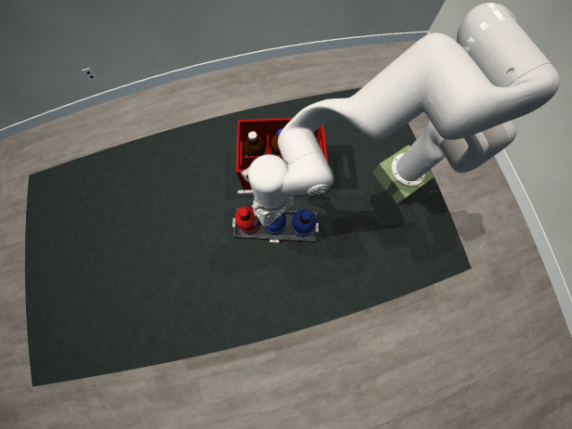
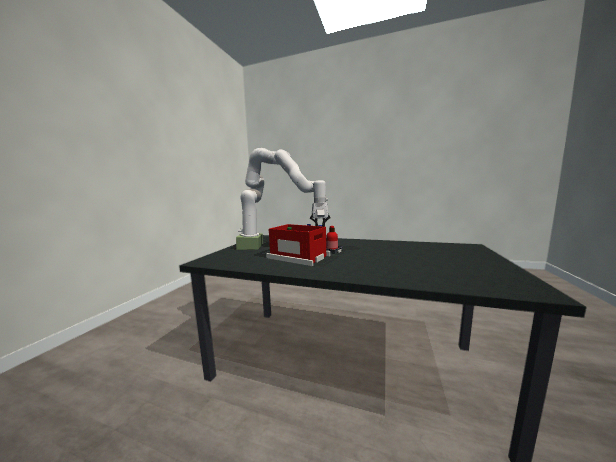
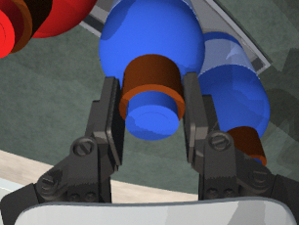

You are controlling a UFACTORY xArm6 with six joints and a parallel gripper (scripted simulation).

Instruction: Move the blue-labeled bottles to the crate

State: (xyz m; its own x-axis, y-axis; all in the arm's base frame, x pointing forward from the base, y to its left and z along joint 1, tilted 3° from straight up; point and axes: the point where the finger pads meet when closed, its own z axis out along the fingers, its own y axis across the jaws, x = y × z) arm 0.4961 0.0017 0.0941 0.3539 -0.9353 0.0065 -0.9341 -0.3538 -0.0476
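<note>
The red-labeled bottle is 80 mm ahead of my hand, 70 mm below it and 40 mm to the right of it. Also, from my hand: crate (200 mm to the right, 100 mm behind, 70 mm below); then grey tray (140 mm below).
</note>
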